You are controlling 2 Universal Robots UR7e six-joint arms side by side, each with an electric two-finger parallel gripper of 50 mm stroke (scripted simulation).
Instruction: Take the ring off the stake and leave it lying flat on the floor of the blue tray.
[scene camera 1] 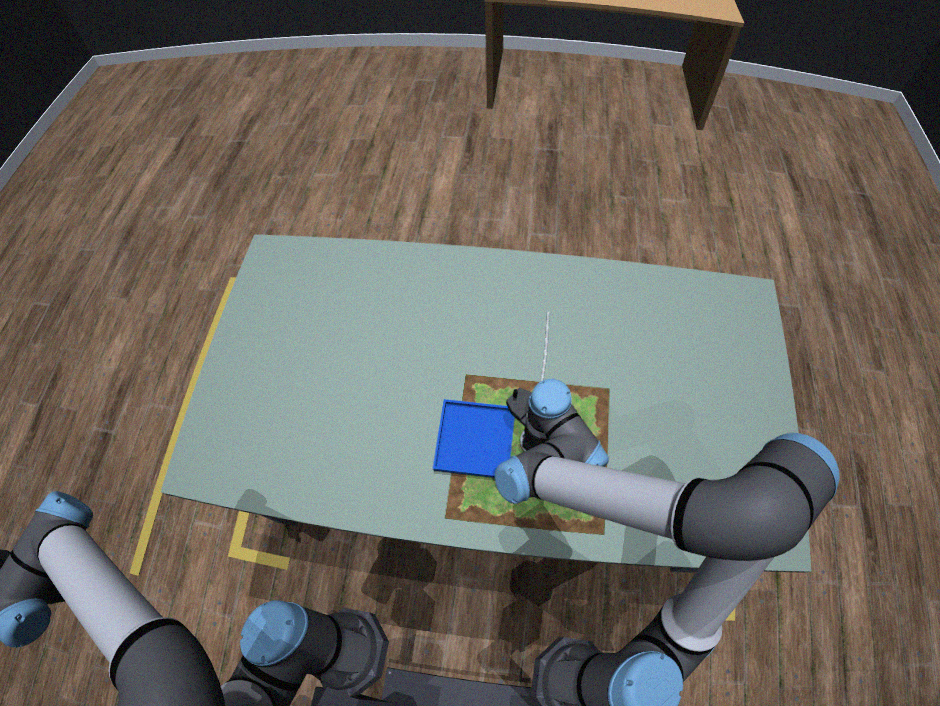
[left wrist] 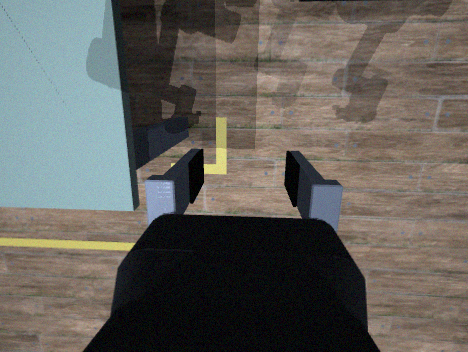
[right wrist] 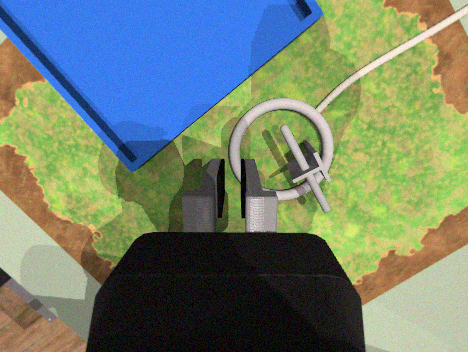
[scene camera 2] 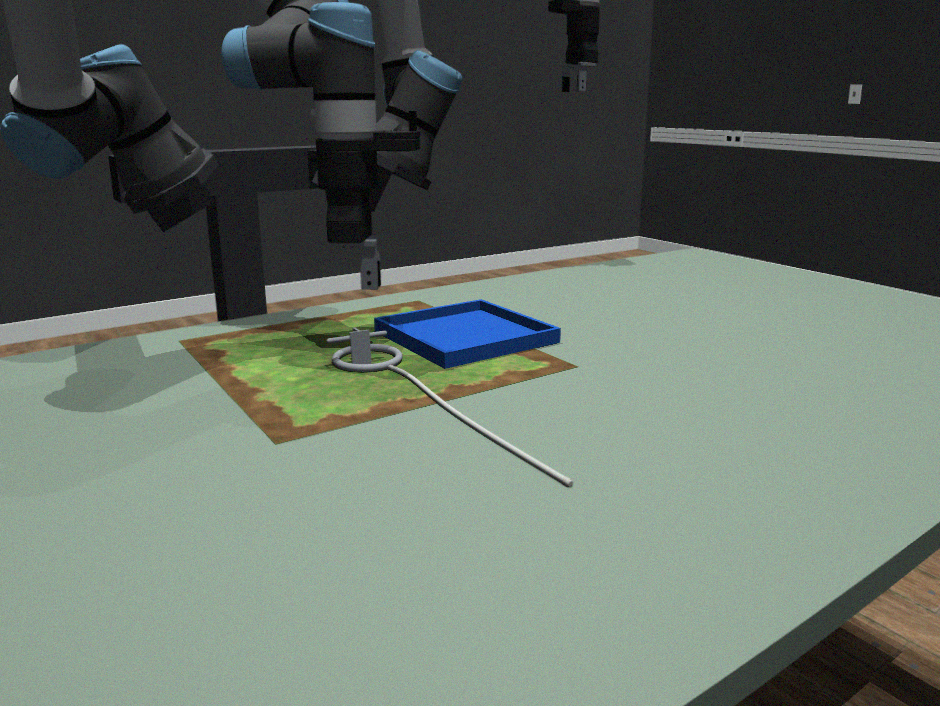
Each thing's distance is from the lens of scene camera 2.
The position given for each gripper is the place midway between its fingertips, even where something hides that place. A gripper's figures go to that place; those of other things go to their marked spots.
left gripper (scene camera 2: 572, 91): 1.81 m
right gripper (scene camera 2: 371, 287): 0.96 m
blue tray (scene camera 2: 452, 335): 1.02 m
grey ring (scene camera 2: 337, 355): 0.94 m
grey stake (scene camera 2: 359, 340): 0.91 m
The marked spots on the grey stake and the blue tray are 0.17 m apart.
